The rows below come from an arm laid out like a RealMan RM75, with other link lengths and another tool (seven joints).
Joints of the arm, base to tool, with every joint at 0 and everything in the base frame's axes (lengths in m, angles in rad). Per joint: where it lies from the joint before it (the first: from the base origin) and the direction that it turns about. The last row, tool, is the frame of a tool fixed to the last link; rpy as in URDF.
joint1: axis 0 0 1 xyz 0.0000 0.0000 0.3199
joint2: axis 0 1 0 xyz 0.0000 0.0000 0.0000
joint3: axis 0 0 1 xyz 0.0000 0.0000 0.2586
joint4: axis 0 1 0 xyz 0.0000 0.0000 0.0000
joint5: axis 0 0 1 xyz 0.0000 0.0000 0.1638
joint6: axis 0 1 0 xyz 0.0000 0.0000 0.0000
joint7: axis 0 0 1 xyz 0.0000 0.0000 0.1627
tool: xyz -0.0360 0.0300 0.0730 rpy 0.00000 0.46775 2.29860
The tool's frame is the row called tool.
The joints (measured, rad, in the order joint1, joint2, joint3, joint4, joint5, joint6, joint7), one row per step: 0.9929 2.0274 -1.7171 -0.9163 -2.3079 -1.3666 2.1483; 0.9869 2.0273 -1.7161 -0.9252 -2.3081 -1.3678 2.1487; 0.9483 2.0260 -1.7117 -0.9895 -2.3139 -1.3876 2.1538; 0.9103 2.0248 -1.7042 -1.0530 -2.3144 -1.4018 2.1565; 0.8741 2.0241 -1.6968 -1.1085 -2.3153 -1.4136 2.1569; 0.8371 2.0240 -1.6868 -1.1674 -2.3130 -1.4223 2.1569; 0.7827 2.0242 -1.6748 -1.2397 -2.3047 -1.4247 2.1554; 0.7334 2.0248 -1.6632 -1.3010 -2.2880 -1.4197 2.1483
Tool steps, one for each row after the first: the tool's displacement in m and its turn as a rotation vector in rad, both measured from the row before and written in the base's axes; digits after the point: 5 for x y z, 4 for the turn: -0.00019 -0.00048 0.00025 0.0010 0.0039 0.0007; -0.00013 -0.00466 0.00284 0.0012 0.0157 0.0064; -0.00215 -0.00377 0.00289 0.0051 0.0242 0.0076; -0.00098 -0.00354 0.00286 0.0058 0.0209 0.0057; -0.00290 -0.00302 0.00314 0.0096 0.0279 0.0075; -0.00284 -0.00404 0.00397 0.0169 0.0418 0.0035; -0.00430 -0.00360 0.00371 0.0161 0.0464 0.0051
